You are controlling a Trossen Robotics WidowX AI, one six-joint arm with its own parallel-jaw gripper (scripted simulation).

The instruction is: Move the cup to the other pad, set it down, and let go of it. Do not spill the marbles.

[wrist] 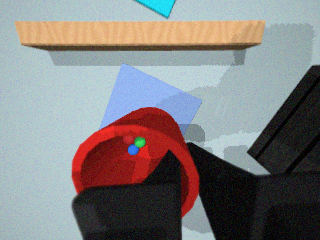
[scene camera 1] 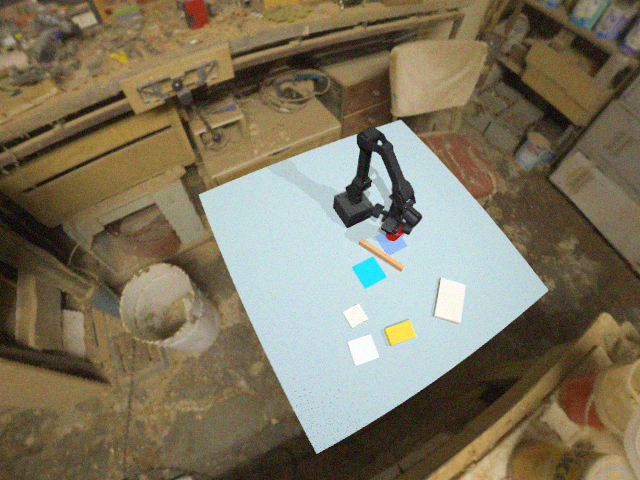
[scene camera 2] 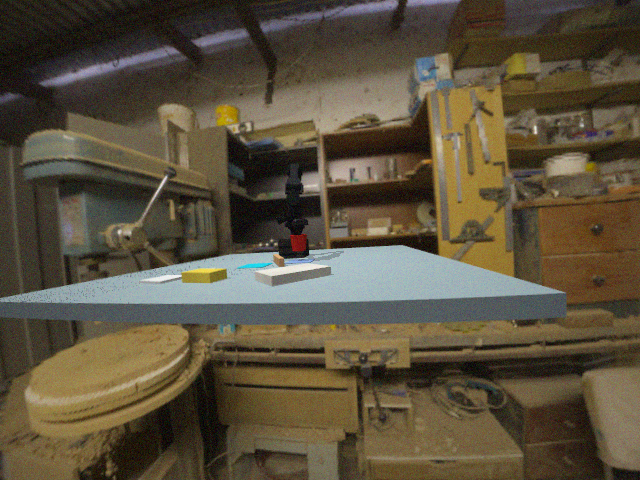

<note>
I see my gripper (wrist: 181,148), a red cup (wrist: 103,159), a pale blue pad (wrist: 133,89) and a wooden bar (wrist: 226,35).
</note>
